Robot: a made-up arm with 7 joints.
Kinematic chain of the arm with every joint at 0, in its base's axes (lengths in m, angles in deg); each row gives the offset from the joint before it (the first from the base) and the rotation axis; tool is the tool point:
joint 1: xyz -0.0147 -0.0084 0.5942 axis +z
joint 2: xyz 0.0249 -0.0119 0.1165 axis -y
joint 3: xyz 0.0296 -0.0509 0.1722 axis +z
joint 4: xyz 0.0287 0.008 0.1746 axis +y
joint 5: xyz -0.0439 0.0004 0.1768 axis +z
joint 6: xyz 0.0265 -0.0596 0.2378 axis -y
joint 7: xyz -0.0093 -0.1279 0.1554 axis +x
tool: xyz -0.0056 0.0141 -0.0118
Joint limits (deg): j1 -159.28..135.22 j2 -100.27..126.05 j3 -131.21..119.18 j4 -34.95..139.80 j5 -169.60..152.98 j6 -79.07..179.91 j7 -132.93..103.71
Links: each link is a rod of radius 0.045 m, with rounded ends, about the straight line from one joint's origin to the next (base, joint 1, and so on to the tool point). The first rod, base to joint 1, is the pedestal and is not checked.
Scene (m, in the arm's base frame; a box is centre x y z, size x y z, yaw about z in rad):
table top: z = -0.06
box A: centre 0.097 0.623 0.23 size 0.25 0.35 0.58 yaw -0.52
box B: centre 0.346 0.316 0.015 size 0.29 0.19 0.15 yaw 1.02
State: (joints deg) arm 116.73 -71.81 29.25 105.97 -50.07 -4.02 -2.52
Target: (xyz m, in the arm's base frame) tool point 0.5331 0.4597 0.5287
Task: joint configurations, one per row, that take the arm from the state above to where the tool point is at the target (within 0.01 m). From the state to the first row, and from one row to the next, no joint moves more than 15 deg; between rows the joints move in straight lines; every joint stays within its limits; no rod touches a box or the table.
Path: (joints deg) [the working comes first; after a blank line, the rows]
Joints at the target: 72.87 -43.13 -17.34 110.68 -41.23 -13.76 -3.72
Straight joint move there: touches box A.

1: 103.77 -58.74 33.38 106.51 -51.48 -6.95 2.18
2: 90.82 -45.67 37.51 107.06 -52.90 -9.88 6.88
3: 77.86 -32.59 41.63 107.60 -54.31 -12.81 11.58
4: 64.91 -19.52 45.76 108.14 -55.72 -15.73 16.28
5: 51.95 -6.45 49.89 108.69 -57.13 -18.66 20.98
6: 39.00 6.62 54.02 109.23 -58.55 -21.59 25.68
7: 26.04 19.69 58.15 109.77 -59.96 -24.52 30.38
8: 13.08 32.76 62.28 110.32 -61.37 -27.45 35.08
9: 23.05 20.12 49.01 110.38 -58.02 -25.17 28.61
10: 33.01 7.47 35.74 110.44 -54.66 -22.89 22.14
11: 42.98 -5.18 22.47 110.50 -51.30 -20.61 15.68
12: 52.94 -17.83 9.20 110.56 -47.94 -18.32 9.21
13: 62.90 -30.48 -4.07 110.62 -44.59 -16.04 2.75
14: 72.87 -43.13 -17.34 110.68 -41.23 -13.76 -3.72

